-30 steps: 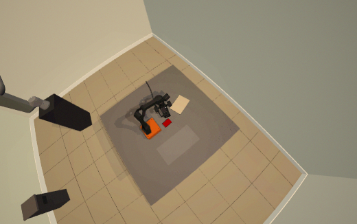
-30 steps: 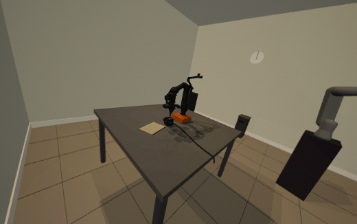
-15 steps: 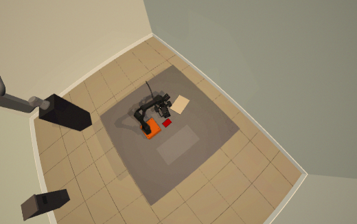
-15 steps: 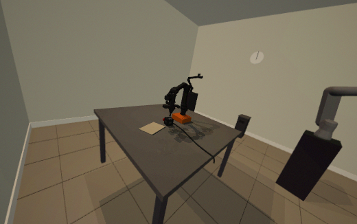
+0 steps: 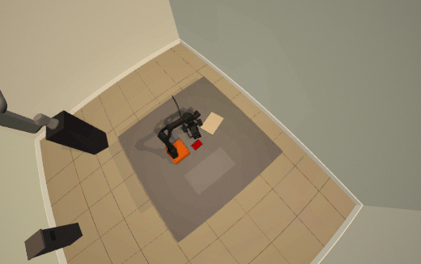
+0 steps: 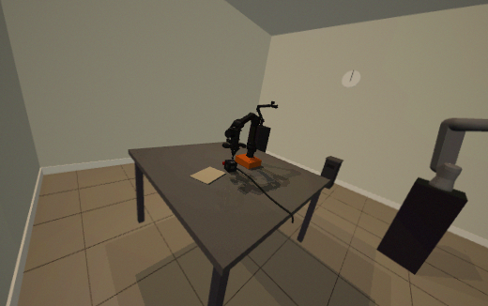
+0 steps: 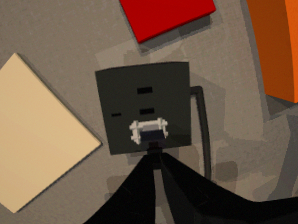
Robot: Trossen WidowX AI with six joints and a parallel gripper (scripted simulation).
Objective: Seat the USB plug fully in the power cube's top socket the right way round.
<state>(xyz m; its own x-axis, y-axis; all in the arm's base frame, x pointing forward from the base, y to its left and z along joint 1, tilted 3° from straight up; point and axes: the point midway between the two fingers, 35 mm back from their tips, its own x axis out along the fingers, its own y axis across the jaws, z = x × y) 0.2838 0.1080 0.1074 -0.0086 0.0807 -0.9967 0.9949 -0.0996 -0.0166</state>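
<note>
Now: the USB plug 2 cm below my gripper tip. Round my gripper tip: red block 5 cm behind, 12 cm to the right, 12 cm below; flat tan pad 20 cm ahead, 2 cm to the left, 13 cm below.
</note>
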